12 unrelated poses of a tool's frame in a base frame.
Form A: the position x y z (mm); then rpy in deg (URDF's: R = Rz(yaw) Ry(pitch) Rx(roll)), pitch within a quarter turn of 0, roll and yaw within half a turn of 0.
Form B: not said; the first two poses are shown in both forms.
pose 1, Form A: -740.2 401.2 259.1 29.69 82.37 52.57
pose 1, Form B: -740.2 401.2 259.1 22.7 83.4 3.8
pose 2, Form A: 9.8 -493.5 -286.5 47.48 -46.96 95.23
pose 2, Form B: 9.8 -493.5 -286.5 -28.6 62.5 145.5
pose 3, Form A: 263.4 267.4 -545.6 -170.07 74.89 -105.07
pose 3, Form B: 263.4 267.4 -545.6 64.7 104.9 -2.7
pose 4, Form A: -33.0 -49.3 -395.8 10.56 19.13 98.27
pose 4, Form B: -33.0 -49.3 -395.8 68.6 21.8 27.8
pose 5, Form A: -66.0 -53.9 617.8 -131.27 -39.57 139.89
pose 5, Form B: -66.0 -53.9 617.8 -159.3 120.6 -137.7
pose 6, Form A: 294.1 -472.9 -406.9 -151.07 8.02 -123.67
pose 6, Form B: 294.1 -472.9 -406.9 -19.5 150.1 -73.8
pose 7, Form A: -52.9 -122.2 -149.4 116.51 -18.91 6.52
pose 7, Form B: -52.9 -122.2 -149.4 -74.3 115.0 110.9
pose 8, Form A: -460.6 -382.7 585.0 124.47 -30.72 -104.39
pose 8, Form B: -460.6 -382.7 585.0 -175.1 119.1 125.8
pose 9, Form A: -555.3 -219.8 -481.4 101.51 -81.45 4.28
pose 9, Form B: -555.3 -219.8 -481.4 -74.3 91.7 171.6
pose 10, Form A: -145.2 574.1 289.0 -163.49 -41.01 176.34
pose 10, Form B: -145.2 574.1 289.0 -159.4 136.3 -161.9
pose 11, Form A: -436.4 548.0 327.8 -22.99 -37.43 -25.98
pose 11, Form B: -436.4 548.0 327.8 119.1 43.0 -153.0
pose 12, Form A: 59.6 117.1 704.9 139.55 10.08 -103.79
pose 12, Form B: 59.6 117.1 704.9 154.6 138.5 74.7
